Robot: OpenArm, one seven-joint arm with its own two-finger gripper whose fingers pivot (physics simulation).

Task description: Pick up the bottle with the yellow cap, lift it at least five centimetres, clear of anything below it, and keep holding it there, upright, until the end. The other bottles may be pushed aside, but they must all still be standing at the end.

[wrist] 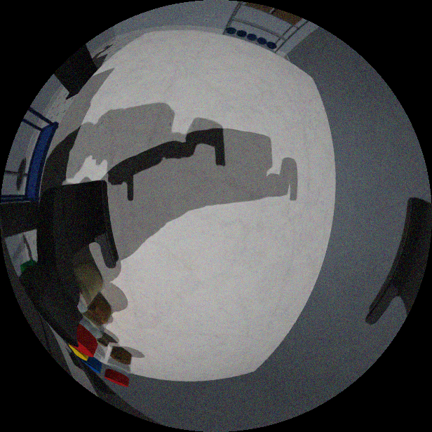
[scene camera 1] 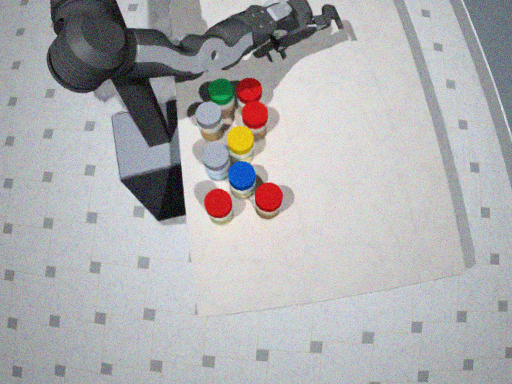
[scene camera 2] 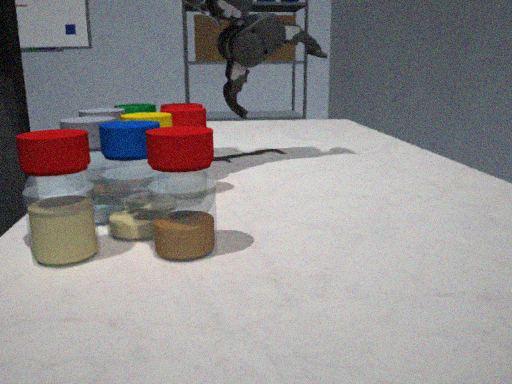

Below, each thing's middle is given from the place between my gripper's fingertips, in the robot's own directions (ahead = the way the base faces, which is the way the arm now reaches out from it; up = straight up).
Now: the green-capped bottle point(scene camera 1: 221, 92) 220 mm behind my hand, 90 mm to the right of it and 70 mm below it. Also, from my hand: blue-capped bottle point(scene camera 2: 126, 176) (220 mm behind, 280 mm to the right, 70 mm below); yellow-capped bottle point(scene camera 1: 240, 139) (210 mm behind, 210 mm to the right, 70 mm below); dark pedestal point(scene camera 1: 160, 191) (410 mm behind, 20 mm to the right, 600 mm below).
